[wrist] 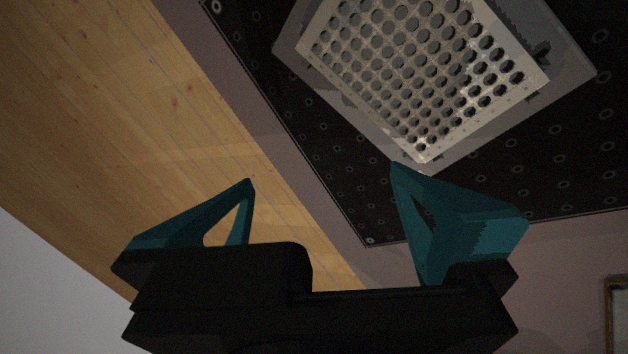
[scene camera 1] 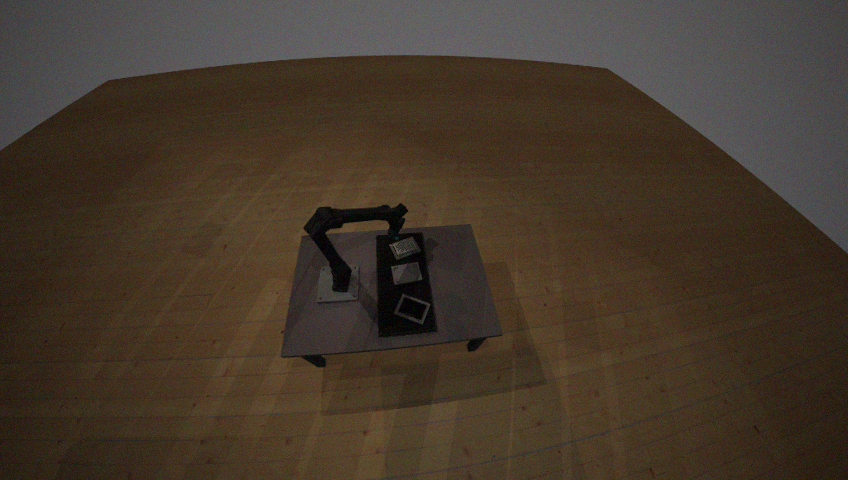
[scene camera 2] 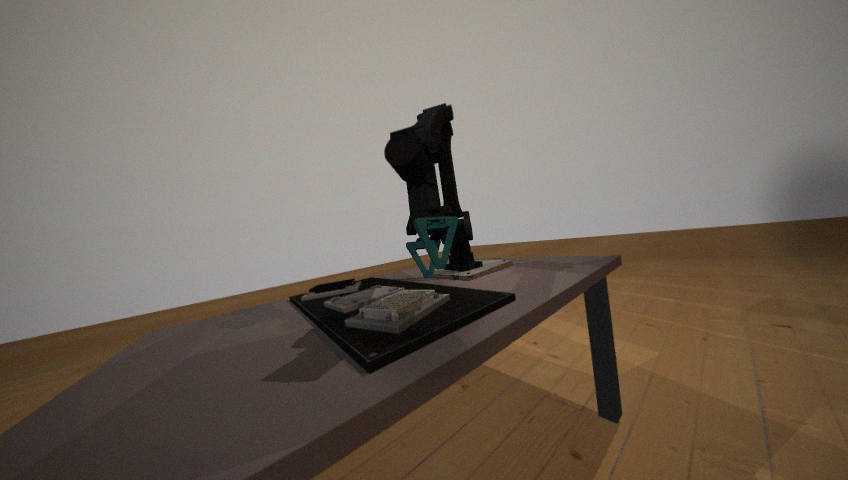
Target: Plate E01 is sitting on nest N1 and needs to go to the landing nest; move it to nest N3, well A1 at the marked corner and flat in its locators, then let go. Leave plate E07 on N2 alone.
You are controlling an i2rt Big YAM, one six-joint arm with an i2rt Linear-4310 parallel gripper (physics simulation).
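Plate E01 (scene camera 1: 405,246) (scene camera 2: 395,303) (wrist: 425,65), pale with round wells, sits on nest N1 (scene camera 2: 380,325) (wrist: 570,67), at the back end of the board in scene camera 1. My gripper (scene camera 1: 396,237) (scene camera 2: 435,271) (wrist: 318,177) is open and empty, above the board's back corner on the arm's side of E01, off the plate. The middle nest (scene camera 1: 407,273) (scene camera 2: 357,299) is light grey and bears no visible plate. The front nest (scene camera 1: 409,318) holds a black plate (scene camera 1: 412,308) (scene camera 2: 331,286), which seems to be E07. Labels are not readable.
The nests stand on a black perforated board (scene camera 1: 386,324) (scene camera 2: 476,300) (wrist: 575,165) on a grey table (scene camera 1: 464,297) (scene camera 2: 208,386). The arm's base plate (scene camera 1: 324,292) (scene camera 2: 490,268) is beside the board. Nests N1 and the front one are turned relative to the board.
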